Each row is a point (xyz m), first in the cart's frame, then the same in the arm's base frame.
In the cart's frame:
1: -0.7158 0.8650 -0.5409
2: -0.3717 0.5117 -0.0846
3: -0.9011 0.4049 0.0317
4: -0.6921 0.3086 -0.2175
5: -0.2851 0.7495 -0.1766
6: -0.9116 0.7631 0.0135
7: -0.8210 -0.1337 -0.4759
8: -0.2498 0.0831 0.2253
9: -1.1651 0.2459 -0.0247
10: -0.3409 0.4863 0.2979
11: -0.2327 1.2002 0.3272
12: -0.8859 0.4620 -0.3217
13: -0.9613 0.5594 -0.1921
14: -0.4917 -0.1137 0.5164
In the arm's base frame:
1: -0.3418 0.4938 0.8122
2: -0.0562 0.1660 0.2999
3: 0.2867 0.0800 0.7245
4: -0.0208 -0.0386 0.6441
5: -0.1941 0.3946 0.2646
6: 0.2484 0.4362 0.7455
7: -0.1636 -0.4950 0.8682
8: 0.2005 -0.2421 0.0507
9: 0.3629 -0.0764 0.9850
10: 0.2754 0.1672 0.1051
11: 0.2016 0.8787 0.0023
12: -0.0412 0.1115 0.8655
13: 0.1007 0.2196 0.8778
14: 0.5816 -0.4121 0.1394

